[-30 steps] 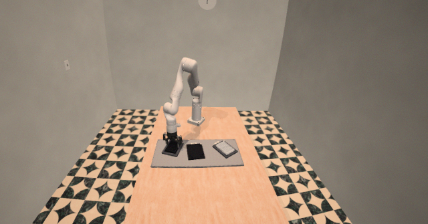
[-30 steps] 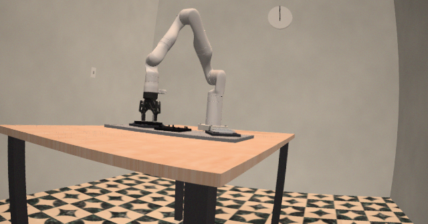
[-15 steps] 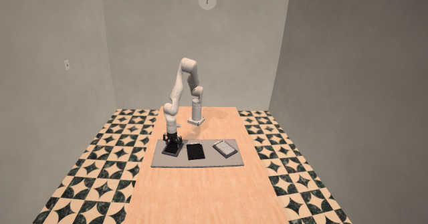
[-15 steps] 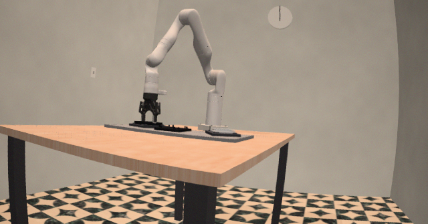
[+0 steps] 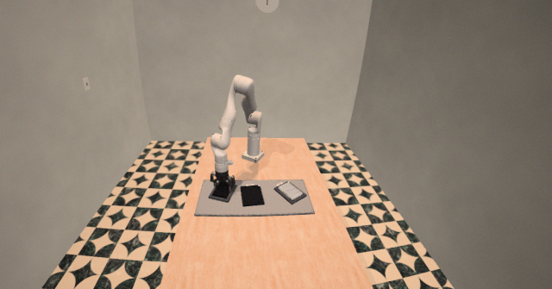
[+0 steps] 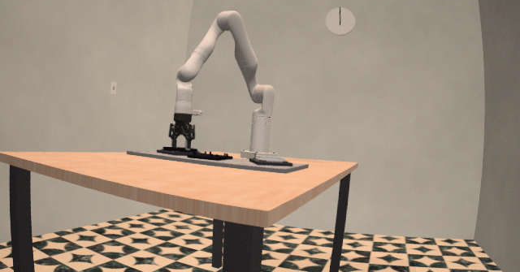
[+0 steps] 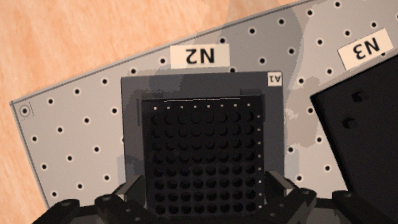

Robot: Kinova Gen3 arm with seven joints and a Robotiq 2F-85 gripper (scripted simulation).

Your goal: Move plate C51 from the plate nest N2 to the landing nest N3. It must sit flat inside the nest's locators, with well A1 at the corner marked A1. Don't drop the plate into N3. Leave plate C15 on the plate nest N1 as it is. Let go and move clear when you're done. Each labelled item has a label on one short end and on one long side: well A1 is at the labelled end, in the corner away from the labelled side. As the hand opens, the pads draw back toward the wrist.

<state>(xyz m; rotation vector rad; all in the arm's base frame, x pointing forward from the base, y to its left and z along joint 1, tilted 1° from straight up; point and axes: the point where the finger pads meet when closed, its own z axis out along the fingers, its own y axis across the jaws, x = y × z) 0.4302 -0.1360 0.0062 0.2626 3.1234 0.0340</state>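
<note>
My gripper is now 10 mm above the plate C51. Round my hand: plate nest N2: 20 mm below; A1 mark: 70 mm behind, 70 mm to the left, 10 mm below; N3 label: 80 mm behind, 150 mm to the left, 30 mm below.
</note>
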